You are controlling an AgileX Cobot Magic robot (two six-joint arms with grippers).
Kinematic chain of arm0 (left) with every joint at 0, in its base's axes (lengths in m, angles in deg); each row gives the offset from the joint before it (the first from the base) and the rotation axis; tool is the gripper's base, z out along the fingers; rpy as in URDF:
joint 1: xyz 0 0 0.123 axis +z
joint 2: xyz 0 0 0 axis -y
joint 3: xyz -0.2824 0 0.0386 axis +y
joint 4: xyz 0.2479 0 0.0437 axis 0.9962 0 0.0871
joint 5: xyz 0 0 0 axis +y
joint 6: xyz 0.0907 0 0.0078 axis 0.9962 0 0.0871
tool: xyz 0 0 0 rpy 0 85 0
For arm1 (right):
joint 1: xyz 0 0 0.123 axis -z
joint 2: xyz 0 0 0 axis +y
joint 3: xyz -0.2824 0 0.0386 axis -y
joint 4: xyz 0.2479 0 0.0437 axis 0.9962 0 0.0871
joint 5: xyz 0 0 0 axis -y
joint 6: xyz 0.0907 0 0.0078 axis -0.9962 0 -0.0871
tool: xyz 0 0 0 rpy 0 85 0
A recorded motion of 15 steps. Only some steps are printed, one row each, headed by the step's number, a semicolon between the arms.
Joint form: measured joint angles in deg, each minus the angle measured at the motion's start. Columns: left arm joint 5, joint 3, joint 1, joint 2, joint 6, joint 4; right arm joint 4, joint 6, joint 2, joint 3, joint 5, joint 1.
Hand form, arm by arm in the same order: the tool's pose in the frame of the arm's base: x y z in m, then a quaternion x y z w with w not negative. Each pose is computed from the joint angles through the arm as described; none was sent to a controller.
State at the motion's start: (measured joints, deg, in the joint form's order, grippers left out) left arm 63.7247 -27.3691 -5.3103 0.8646 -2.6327 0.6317; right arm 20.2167 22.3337 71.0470 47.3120 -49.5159 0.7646
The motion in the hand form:
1: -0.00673 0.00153 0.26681 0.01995 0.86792 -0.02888 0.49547; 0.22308 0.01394 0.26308 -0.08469 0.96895 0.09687 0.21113
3: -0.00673 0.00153 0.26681 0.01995 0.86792 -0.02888 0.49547; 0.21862 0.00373 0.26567 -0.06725 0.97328 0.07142 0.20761
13: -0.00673 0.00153 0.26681 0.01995 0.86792 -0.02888 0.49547; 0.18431 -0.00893 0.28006 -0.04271 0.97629 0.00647 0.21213
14: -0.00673 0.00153 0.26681 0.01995 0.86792 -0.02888 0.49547; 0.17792 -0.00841 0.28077 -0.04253 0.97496 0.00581 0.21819
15: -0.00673 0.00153 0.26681 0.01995 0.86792 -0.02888 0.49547; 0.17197 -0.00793 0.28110 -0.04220 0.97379 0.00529 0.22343
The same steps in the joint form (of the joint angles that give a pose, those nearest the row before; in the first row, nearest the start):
1: 0.00 0.00 0.00 0.00 0.00 0.00; -2.16 -1.34 -0.45 0.00 -0.30 1.20
3: 0.00 0.00 0.00 0.00 0.00 0.00; -5.91 -3.91 -1.58 0.00 -1.23 2.83
13: 0.00 0.00 0.00 0.00 0.00 0.00; -15.76 -10.97 -10.05 -2.18 -5.45 3.81
14: 0.00 0.00 0.00 0.00 0.00 0.00; -15.76 -11.02 -11.73 -3.09 -5.50 3.81
15: 0.00 0.00 0.00 0.00 0.00 0.00; -15.76 -11.07 -13.29 -3.96 -5.58 3.81

